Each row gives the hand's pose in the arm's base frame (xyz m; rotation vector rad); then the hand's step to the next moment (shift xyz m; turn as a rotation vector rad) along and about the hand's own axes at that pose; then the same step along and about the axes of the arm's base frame.
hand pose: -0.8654 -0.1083 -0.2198 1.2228 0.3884 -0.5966
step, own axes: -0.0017 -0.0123 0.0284 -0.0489 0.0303 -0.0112
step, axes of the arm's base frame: -0.0100 -0.0293 0.0004 -0.0193 0.0279 0.0478
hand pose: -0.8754 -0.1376 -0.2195 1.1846 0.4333 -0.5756
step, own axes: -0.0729 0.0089 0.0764 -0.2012 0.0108 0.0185
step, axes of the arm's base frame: -0.0499 -0.0561 0.0748 -0.1497 0.0236 0.1340
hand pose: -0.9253 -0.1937 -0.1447 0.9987 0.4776 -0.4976
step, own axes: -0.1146 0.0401 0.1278 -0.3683 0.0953 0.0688
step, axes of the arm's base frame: -0.0476 -0.0740 0.1527 -0.2240 0.0466 0.3116
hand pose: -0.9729 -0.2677 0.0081 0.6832 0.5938 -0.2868
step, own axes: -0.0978 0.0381 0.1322 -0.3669 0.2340 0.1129
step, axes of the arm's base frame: -0.0063 -0.0537 0.1599 -0.1443 0.1206 0.4083
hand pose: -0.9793 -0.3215 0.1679 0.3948 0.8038 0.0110
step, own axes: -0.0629 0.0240 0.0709 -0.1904 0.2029 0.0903
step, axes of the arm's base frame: 0.0092 -0.0118 0.0966 -0.0413 0.1273 0.2601
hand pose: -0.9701 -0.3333 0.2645 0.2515 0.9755 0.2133
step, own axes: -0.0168 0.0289 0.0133 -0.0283 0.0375 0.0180
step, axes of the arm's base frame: 0.0001 0.0211 0.0292 -0.0028 0.0254 0.0434
